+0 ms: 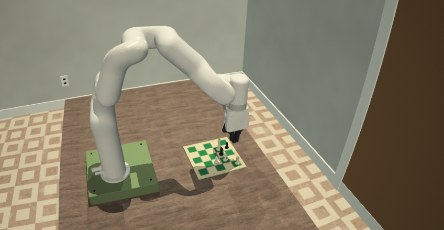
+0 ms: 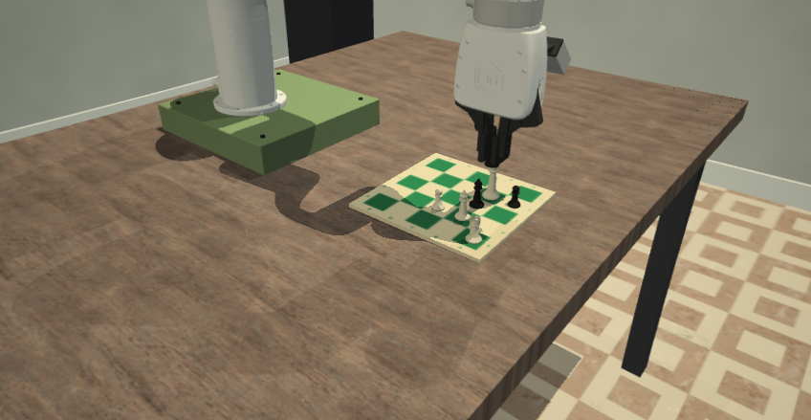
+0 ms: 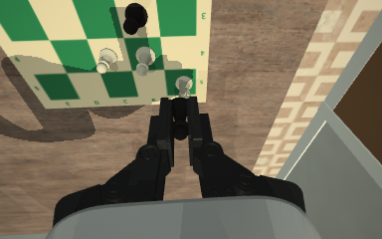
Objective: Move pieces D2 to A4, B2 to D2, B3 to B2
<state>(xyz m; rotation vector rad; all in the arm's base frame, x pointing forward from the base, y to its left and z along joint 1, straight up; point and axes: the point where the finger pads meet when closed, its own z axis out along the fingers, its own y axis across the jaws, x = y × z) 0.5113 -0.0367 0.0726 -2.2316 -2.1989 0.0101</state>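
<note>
The black bishop is 4 cm behind my hand, 4 cm to the left of it and 10 cm below it. Round my hand: chessboard: 8 cm behind, 4 cm to the left, 12 cm below; white pawn: 8 cm behind, 11 cm below; white king: 4 cm behind, 8 cm to the left, 9 cm below.
</note>
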